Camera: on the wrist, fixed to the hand. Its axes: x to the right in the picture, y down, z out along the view.
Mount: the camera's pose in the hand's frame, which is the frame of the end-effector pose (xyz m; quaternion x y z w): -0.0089 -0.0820 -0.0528 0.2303 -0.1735 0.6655 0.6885
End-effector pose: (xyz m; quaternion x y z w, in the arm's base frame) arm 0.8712 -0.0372 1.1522 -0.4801 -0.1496 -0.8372 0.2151
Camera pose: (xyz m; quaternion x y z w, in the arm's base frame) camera 0.7948 0.0113 1.1148 -0.5258 -0.0136 -0.3155 0.7898
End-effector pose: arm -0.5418 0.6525 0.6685 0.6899 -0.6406 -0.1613 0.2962
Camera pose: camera -0.4465 0.6722 0.6574 0.0889 -0.9886 0.1139 0.0412
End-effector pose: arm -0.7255 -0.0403 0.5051 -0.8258 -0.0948 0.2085 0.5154
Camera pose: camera -0.7053 -0.0495 0.6005 -0.4768 0.4429 0.6516 0.3898
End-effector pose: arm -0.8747 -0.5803 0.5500 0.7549 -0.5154 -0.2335 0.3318
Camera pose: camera -0.7901 -0.5379 0.5247 0.2126 -0.9685 0.0478 0.1206
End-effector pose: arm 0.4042 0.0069 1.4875 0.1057 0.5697 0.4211 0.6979
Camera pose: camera 0.3959 -0.0680 1.4250 0.6856 0.2978 0.6048 0.2747
